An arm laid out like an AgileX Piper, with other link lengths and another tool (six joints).
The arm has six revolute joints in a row. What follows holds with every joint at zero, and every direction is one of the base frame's. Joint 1 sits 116.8 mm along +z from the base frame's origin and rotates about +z. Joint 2 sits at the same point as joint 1 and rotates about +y. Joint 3 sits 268.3 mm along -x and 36.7 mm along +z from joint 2 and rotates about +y. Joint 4 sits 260.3 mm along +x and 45.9 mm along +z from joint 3 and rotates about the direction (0.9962, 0, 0.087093). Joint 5 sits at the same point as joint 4 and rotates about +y. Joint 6 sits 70.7 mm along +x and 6.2 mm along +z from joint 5 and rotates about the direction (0.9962, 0, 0.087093). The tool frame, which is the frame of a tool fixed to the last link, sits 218.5 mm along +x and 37.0 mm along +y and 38.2 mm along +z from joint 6; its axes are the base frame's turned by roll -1.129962, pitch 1.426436 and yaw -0.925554 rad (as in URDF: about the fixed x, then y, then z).
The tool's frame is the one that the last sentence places.
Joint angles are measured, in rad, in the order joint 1, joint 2, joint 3, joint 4, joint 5, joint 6. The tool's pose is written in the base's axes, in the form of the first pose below.
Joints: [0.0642, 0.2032, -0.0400, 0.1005, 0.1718, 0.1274]
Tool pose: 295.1 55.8 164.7 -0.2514 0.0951 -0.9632 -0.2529 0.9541 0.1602
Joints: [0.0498, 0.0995, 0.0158, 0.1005, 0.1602, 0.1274]
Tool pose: 289.7 50.9 167.7 -0.1923 0.1017 -0.9760 -0.2472 0.9575 0.1485
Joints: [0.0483, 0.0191, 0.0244, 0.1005, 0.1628, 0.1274]
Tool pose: 284.9 50.3 185.4 -0.1243 0.1053 -0.9866 -0.2558 0.9573 0.1344
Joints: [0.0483, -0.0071, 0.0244, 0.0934, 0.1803, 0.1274]
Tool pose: 282.9 50.6 187.6 -0.1154 0.0984 -0.9884 -0.2582 0.9579 0.1256
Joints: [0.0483, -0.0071, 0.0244, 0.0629, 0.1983, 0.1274]
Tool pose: 282.8 50.1 181.2 -0.1316 0.0675 -0.9890 -0.2557 0.9616 0.0997
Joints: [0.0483, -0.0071, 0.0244, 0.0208, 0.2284, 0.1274]
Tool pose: 282.5 48.9 170.9 -0.1592 0.0248 -0.9869 -0.2518 0.9656 0.0649
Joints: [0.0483, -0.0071, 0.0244, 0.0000, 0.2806, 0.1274]
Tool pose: 281.0 47.9 155.0 -0.2095 0.0021 -0.9778 -0.2478 0.9672 0.0552
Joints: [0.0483, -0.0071, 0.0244, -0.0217, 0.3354, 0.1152]
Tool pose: 278.5 46.4 138.0 -0.2611 -0.0331 -0.9647 -0.2462 0.9686 0.0334
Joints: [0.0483, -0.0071, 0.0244, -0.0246, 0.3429, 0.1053]
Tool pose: 278.0 46.4 135.4 -0.2677 -0.0460 -0.9624 -0.2482 0.9684 0.0227
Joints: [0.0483, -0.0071, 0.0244, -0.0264, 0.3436, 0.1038]
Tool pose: 277.9 46.3 135.1 -0.2683 -0.0492 -0.9621 -0.2484 0.9685 0.0197
